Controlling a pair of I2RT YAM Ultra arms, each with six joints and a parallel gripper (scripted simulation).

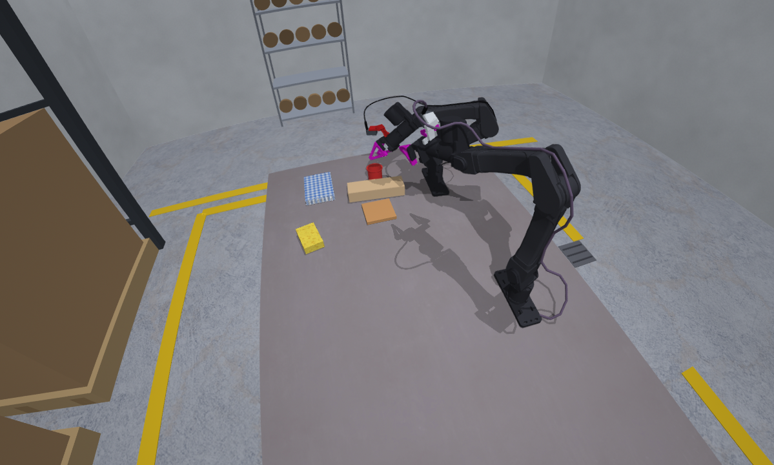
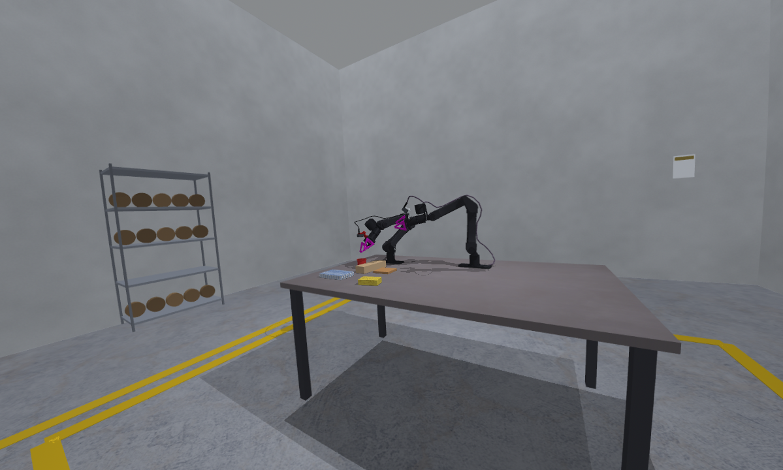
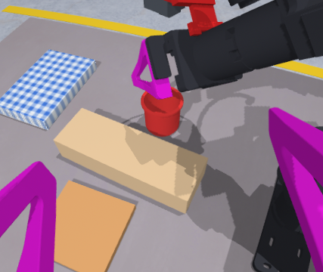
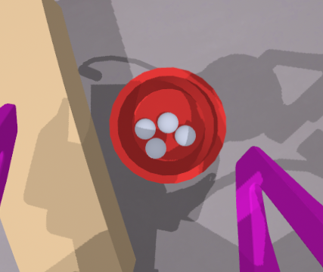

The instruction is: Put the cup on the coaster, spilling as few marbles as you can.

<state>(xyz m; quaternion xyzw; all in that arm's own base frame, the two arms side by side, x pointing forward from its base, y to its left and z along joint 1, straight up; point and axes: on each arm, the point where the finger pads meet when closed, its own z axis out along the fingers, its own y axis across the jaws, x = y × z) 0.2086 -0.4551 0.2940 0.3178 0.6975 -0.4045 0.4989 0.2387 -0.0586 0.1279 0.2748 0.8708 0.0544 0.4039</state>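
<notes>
Now: the red cup 1 cm ahead of my right hand, 1 cm to the right of it and 10 cm below it. Also, from my right hand: tan wooden block: 3 cm ahead, 8 cm to the left, 11 cm below; orange square coaster: 5 cm ahead, 20 cm to the left, 12 cm below.
</notes>
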